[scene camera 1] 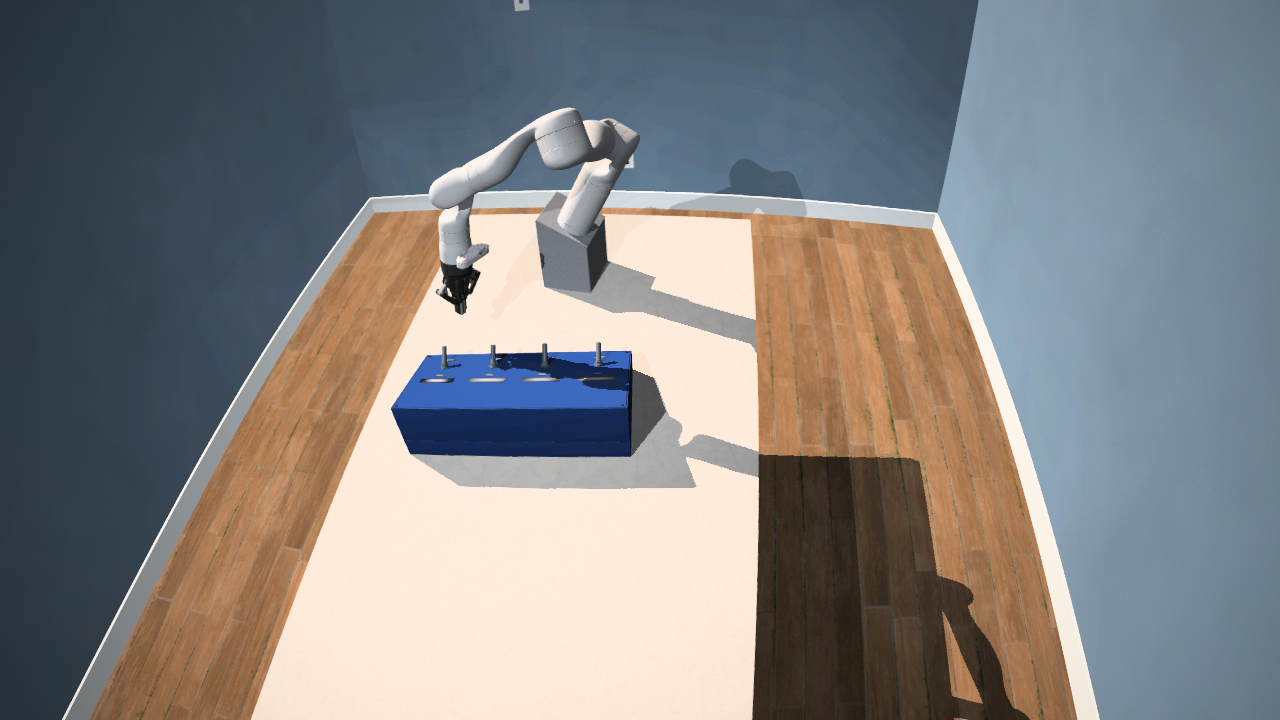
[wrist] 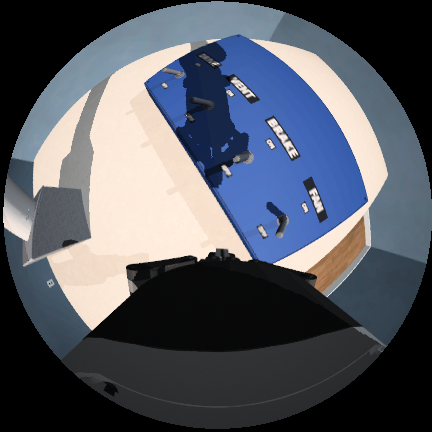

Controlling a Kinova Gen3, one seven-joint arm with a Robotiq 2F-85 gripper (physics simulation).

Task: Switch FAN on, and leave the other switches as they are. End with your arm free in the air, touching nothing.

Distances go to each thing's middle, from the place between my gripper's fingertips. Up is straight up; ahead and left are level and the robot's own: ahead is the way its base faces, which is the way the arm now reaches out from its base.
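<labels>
There is the blue switch box (scene camera 1: 572, 405), and my hand is 70 mm above it and 140 mm short of it. My hand is also 180 mm to the right of the box.
</labels>
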